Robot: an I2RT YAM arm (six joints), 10 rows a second.
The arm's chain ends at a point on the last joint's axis. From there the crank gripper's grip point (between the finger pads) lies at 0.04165 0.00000 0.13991 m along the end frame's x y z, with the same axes.
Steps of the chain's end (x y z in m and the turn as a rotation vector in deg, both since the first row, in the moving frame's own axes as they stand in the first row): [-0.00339, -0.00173, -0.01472, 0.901, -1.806, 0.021]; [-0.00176, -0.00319, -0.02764, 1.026, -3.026, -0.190]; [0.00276, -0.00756, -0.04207, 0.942, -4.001, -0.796]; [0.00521, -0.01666, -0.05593, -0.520, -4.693, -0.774]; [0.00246, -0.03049, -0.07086, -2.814, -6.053, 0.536]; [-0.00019, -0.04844, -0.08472, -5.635, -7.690, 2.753]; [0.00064, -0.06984, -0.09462, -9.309, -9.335, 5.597]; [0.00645, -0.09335, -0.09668, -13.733, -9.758, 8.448]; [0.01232, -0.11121, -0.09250, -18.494, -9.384, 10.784]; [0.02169, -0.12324, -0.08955, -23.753, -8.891, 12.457]
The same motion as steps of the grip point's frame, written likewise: [-0.00782, -0.00393, -0.01349, 0.901, -1.806, 0.021]; [-0.00921, -0.00584, -0.02566, 1.026, -3.026, -0.190]; [-0.00712, -0.01039, -0.03953, 0.942, -4.001, -0.796]; [-0.00637, -0.01586, -0.05299, -0.520, -4.693, -0.774]; [-0.01255, -0.02321, -0.06743, -2.814, -6.053, 0.536]; [-0.01963, -0.03293, -0.08119, -5.635, -7.690, 2.753]; [-0.02377, -0.04388, -0.09192, -9.309, -9.335, 5.597]; [-0.02045, -0.05528, -0.09644, -13.733, -9.758, 8.448]; [-0.01543, -0.06071, -0.09615, -18.494, -9.384, 10.784]; [-0.00679, -0.05987, -0.09862, -23.753, -8.891, 12.457]
